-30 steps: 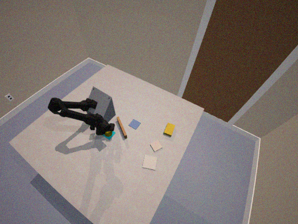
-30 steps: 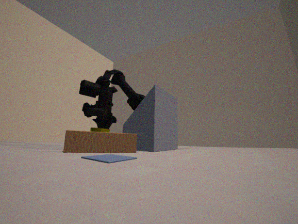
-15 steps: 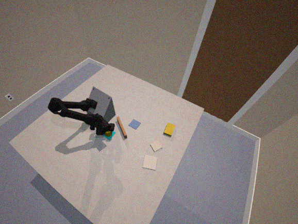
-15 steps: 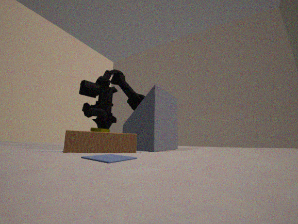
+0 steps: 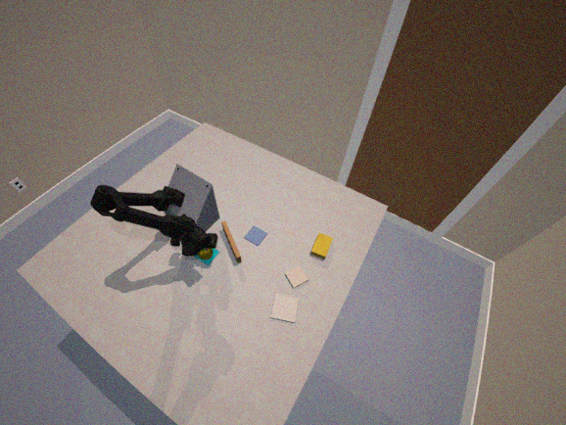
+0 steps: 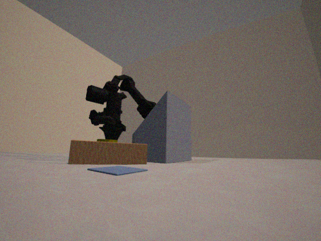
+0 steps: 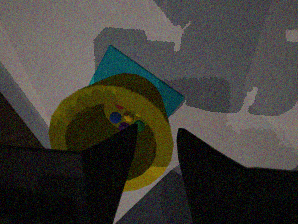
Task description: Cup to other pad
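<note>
Now: gripper tip 20 mm short of the yellow cup, 10 mm to the right of it and 10 mm above it. From my gripper tip the other things lie so: wooden bar 90 mm ahead, 120 mm to the left, 30 mm below; then blue pad 160 mm ahead, 220 mm to the left, 50 mm below.
</note>
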